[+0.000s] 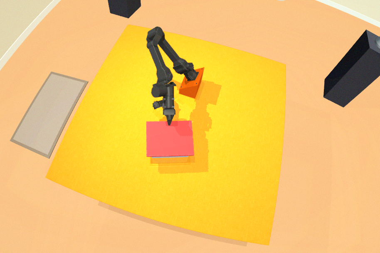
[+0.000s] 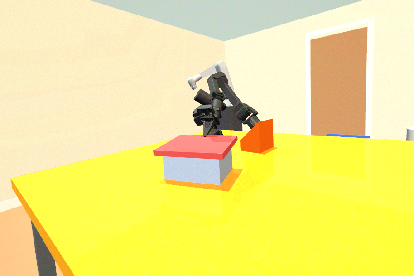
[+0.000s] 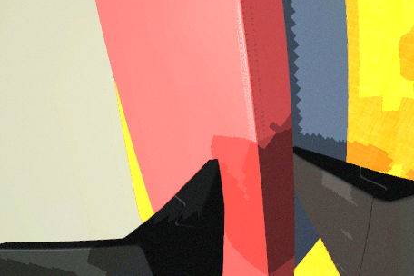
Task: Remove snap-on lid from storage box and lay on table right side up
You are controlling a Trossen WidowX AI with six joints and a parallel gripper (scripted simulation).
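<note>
Right now the red lid is 7 cm ahead of my gripper tip and 4 cm to the left of it. From my gripper tip the other things lie so: pale blue storage box (7 cm ahead, 6 cm below, 3 cm to the left).
</note>
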